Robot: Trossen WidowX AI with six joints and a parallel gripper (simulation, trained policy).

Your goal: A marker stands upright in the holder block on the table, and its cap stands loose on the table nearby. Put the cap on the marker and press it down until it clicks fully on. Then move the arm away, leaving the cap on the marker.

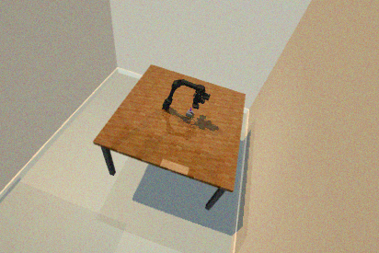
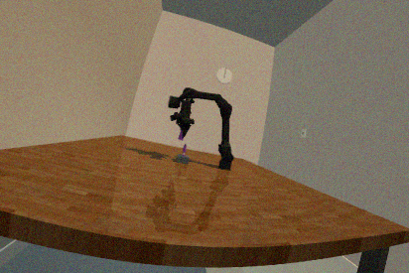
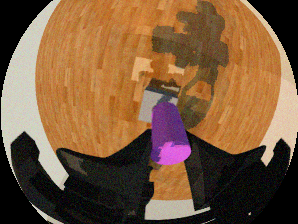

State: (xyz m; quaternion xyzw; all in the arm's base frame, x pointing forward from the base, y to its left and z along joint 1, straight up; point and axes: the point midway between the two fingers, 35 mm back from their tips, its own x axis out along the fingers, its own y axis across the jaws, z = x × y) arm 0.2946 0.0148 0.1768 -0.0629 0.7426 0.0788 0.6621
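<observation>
The purple marker lies 60 mm below my gripper tip and 20 mm behind it. Round my gripper tip: holder block 120 mm below, 20 mm behind; purple cap 10 mm ahead, 10 mm above.
</observation>
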